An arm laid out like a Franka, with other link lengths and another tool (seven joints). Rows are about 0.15 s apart.
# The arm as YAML. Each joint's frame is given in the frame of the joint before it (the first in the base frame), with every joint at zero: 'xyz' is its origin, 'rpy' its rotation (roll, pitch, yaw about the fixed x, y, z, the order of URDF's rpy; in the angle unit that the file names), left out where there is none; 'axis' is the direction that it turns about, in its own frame. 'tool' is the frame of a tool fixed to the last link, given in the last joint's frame.
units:
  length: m
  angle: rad
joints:
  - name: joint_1
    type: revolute
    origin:
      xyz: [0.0, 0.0, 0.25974]
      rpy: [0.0, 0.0, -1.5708]
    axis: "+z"
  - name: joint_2
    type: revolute
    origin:
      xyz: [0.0, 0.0, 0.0]
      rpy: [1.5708, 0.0, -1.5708]
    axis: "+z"
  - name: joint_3
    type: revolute
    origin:
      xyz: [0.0, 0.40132, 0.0]
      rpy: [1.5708, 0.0, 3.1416]
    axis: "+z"
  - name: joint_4
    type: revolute
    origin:
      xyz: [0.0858, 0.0, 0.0]
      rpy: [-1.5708, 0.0, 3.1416]
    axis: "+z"
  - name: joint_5
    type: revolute
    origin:
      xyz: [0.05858, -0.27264, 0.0]
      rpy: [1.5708, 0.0, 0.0]
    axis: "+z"
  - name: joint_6
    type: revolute
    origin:
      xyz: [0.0, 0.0, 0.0]
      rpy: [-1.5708, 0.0, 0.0]
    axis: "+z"
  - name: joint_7
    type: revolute
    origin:
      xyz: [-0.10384, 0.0, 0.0]
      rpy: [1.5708, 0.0, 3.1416]
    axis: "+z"
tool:
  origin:
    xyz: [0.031, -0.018, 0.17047]
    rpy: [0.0, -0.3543, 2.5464]
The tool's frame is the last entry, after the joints.
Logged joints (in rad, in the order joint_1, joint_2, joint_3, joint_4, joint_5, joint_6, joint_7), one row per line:
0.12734, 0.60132, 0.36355, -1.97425, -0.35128, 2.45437, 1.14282
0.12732, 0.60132, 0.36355, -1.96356, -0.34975, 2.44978, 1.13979
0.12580, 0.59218, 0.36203, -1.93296, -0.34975, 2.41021, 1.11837
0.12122, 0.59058, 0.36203, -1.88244, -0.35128, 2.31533, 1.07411
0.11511, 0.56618, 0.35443, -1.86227, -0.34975, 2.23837, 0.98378
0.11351, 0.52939, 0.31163, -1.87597, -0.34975, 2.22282, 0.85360
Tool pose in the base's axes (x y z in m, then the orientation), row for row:
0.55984, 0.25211, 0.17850, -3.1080, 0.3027, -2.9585
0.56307, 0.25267, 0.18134, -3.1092, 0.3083, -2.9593
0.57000, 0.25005, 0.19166, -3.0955, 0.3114, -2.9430
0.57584, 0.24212, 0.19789, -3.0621, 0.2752, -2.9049
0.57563, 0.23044, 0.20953, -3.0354, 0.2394, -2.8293
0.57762, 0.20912, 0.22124, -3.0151, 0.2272, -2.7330
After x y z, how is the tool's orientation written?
As angles about the fixed x, y, z axes (roll, pitch, yaw), in radians.
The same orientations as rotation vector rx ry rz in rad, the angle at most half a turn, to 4 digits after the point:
-0.2521, 2.8259, -0.0079
-0.2506, 2.8206, -0.0056
-0.2701, 2.8142, -0.0209
-0.3219, 2.8402, -0.0661
-0.4308, 2.8550, -0.0976
-0.5662, 2.8358, -0.1124

